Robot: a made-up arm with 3 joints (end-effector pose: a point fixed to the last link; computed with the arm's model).
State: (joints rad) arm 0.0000 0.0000 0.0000
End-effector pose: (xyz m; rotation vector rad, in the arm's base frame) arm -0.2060 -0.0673 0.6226 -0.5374 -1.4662 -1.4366
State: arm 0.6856 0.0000 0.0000
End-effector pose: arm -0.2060 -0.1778 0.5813 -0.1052 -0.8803 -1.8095
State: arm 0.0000 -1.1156 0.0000
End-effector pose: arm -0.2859 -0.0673 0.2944 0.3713 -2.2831 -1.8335
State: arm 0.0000 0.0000 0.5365
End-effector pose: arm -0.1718 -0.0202 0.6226 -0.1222 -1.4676 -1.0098
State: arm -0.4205 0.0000 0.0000
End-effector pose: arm -0.2060 0.0046 0.6084 -0.7932 -1.7784 -1.1273
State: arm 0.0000 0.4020 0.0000
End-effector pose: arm -0.0990 -0.0673 0.6917 -0.7761 -1.1447 -1.2407
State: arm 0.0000 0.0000 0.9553
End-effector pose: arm -0.1650 0.0249 0.6226 0.1799 -1.4167 -0.6679
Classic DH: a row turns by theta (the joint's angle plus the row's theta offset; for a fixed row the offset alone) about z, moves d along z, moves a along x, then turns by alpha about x. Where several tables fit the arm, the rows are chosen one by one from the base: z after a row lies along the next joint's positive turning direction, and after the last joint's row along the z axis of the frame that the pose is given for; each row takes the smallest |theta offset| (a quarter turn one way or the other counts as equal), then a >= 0, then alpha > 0; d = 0 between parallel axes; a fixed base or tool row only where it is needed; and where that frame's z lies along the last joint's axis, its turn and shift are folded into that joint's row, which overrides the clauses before.
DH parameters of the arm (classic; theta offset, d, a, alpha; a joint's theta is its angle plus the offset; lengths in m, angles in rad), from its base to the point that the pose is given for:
base (fixed): -1.5708 0.4471 0.0647 -1.5708
joint 1: 1.5708 0.0171 0.0526 -1.5708
joint 2: 1.5708 0.0831 0.2916 -1.5708
joint 3: 0.339 0.2465 -0.0361 1.3951
tool (fixed): 1.0417 -0.1052 0 0

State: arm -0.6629 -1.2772 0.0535
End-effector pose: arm -0.2645 -0.1843 0.2920 0.4633 -2.7727 -0.8799
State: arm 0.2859 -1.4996 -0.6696
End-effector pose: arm -0.2311 0.0019 0.1262 -0.4816 1.2095 2.4805
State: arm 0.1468 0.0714 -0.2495
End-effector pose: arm -0.2124 -0.1095 0.6351 -0.7034 -1.2537 -1.6672
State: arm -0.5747 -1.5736 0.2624
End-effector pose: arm -0.2104 -0.1889 0.2220 0.8410 -2.8905 -0.6491
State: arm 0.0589 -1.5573 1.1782
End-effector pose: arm -0.2135 0.0626 0.2185 0.7933 -2.8718 -0.2359
